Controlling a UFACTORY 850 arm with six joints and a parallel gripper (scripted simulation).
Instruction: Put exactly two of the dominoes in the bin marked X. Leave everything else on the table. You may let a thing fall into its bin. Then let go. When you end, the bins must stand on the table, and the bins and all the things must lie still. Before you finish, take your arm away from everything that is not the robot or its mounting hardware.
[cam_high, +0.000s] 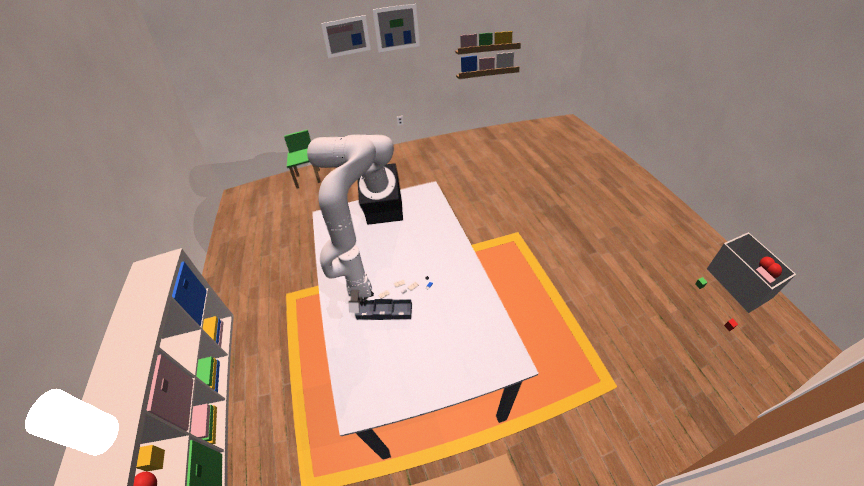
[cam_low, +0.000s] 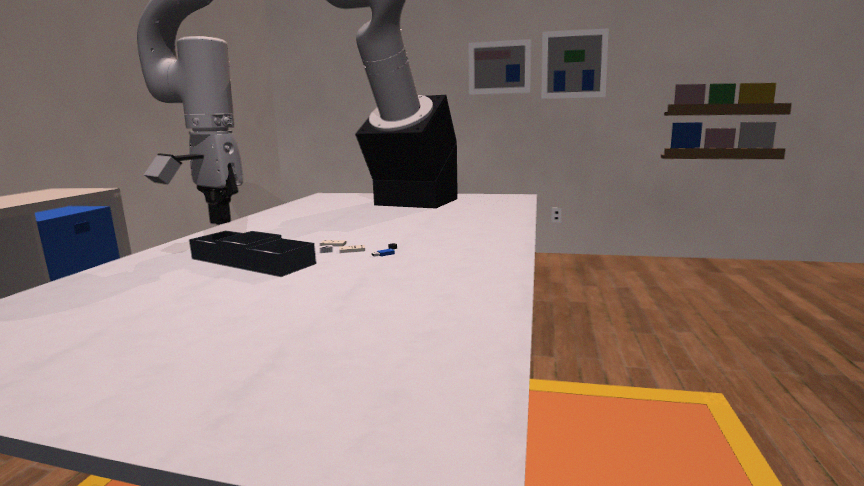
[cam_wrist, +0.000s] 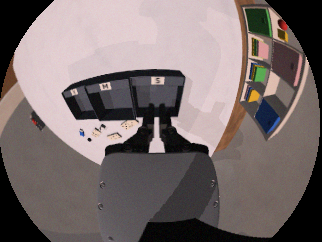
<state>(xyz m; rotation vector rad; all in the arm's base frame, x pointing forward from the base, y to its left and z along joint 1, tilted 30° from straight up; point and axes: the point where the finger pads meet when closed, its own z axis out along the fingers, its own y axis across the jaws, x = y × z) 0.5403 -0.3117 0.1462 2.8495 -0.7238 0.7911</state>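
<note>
Right now my hand is 70 mm to the right of the black bin tray, 60 mm above it and 40 mm short of it. From my hand the other things lie so: blue USB stick 310 mm to the left, 80 mm below, 30 mm ahead; then small grey piece 200 mm to the left, 80 mm below, 10 mm behind; then small black piece 330 mm to the left, 80 mm below, 20 mm behind.
</note>
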